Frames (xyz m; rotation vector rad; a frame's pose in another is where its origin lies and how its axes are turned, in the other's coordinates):
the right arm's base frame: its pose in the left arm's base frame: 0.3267 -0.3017 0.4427 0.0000 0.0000 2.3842
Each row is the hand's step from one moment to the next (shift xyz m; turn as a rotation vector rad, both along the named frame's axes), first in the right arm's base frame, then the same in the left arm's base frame.
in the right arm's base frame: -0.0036 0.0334 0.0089 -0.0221 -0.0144 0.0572
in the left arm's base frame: -0.0203 -0.0267 0.0089 0.0260 -0.0047 0.0572
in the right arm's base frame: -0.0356 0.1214 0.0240 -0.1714 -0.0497 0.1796
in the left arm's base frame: -0.0575 -0.1127 0.0240 0.1587 -0.0816 0.1796
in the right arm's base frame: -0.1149 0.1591 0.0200 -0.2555 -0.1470 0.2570
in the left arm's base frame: -0.0258 -0.1945 0.0200 0.2866 -0.0687 0.2570
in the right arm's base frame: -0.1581 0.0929 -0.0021 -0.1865 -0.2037 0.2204
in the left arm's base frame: 0.0511 -0.1761 -0.0021 0.2755 0.0199 0.2204
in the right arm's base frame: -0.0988 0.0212 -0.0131 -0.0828 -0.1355 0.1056
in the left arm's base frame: 0.0572 -0.0833 -0.0131 0.1533 0.0416 0.1056
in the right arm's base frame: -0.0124 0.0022 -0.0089 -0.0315 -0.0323 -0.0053
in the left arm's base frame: 0.0075 -0.0101 -0.0089 0.0451 0.0018 -0.0053
